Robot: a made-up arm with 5 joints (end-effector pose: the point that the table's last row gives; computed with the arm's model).
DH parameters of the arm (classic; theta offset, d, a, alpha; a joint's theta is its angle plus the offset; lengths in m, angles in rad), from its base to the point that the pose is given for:
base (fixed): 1.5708 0.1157 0 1.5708
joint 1: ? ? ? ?
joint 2: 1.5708 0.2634 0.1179 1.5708
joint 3: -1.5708 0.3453 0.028 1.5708
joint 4: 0 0.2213 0.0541 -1.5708
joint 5: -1.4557 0 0.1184 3.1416
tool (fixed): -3.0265 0.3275 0 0
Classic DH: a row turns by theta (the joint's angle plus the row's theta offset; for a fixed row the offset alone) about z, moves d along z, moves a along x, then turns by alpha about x.
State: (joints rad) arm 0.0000 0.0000 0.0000 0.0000 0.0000
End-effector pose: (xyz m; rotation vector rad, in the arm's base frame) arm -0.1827 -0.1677 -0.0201 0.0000 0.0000 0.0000
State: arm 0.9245 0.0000 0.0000 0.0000 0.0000
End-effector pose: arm -0.1827 0.0074 -0.1000 0.9245 0.0000 0.0000
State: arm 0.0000 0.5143 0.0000 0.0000 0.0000
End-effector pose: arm -0.1454 -0.1677 -0.1265 0.0000 -0.5143 0.0000
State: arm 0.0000 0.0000 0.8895 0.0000 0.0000
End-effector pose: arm 0.0171 0.0601 -0.0201 0.0000 0.0000 -0.8895
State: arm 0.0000 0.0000 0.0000 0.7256 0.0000
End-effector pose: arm -0.1827 0.0326 -0.1475 -0.7256 0.0000 0.0000
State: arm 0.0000 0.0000 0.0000 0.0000 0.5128
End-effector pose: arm -0.1609 -0.1117 -0.0201 0.0000 0.0000 -0.5128
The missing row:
joint 1: -1.5708 0.0383 0.118 1.5708
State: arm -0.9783 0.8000 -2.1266 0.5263 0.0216
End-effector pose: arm 0.1649 -0.4881 0.6125 -1.6355 -0.0297 2.4368
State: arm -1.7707 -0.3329 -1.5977 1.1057 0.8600
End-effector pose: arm -0.3197 -0.2296 0.7351 -1.8456 0.0772 1.2001
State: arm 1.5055 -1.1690 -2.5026 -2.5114 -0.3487
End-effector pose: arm -0.3133 0.7876 -0.2508 -0.2412 -1.1725 -1.1200
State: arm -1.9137 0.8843 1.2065 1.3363 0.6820
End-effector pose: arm 0.5813 -0.1399 0.0004 -1.6683 -2.1462 -1.3209
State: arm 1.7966 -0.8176 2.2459 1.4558 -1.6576
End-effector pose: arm 0.2218 0.7214 -0.0308 1.1771 2.1958 1.3842
